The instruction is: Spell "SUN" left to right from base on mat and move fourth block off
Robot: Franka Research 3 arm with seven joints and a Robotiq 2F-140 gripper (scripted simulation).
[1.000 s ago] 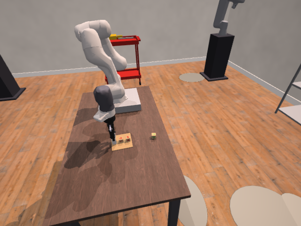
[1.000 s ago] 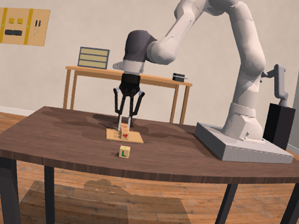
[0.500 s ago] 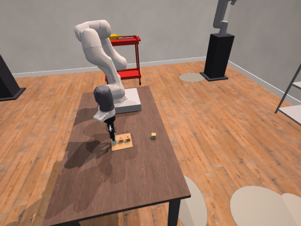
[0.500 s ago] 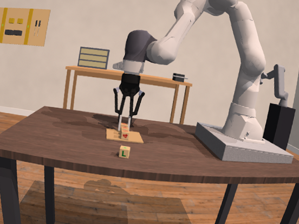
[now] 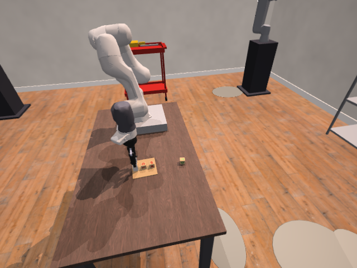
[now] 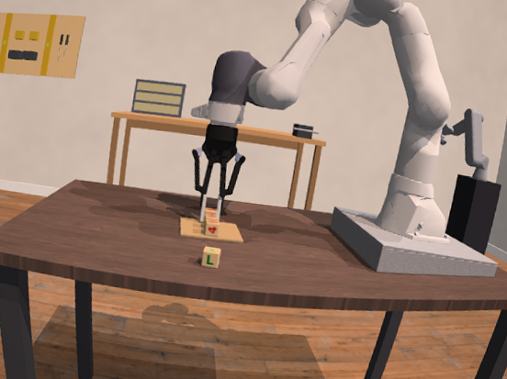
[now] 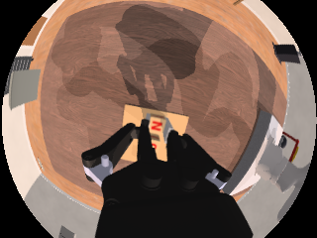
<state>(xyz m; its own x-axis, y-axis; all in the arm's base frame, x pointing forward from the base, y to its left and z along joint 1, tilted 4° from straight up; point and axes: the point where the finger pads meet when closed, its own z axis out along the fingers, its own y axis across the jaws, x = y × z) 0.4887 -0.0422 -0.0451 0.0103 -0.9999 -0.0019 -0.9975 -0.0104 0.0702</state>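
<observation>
Now: hand 20 mm above the N block. Round my hand: mat: 50 mm to the left, 40 mm below; S block: 100 mm to the left, 20 mm below; U block: 50 mm to the left, 20 mm below.
</observation>
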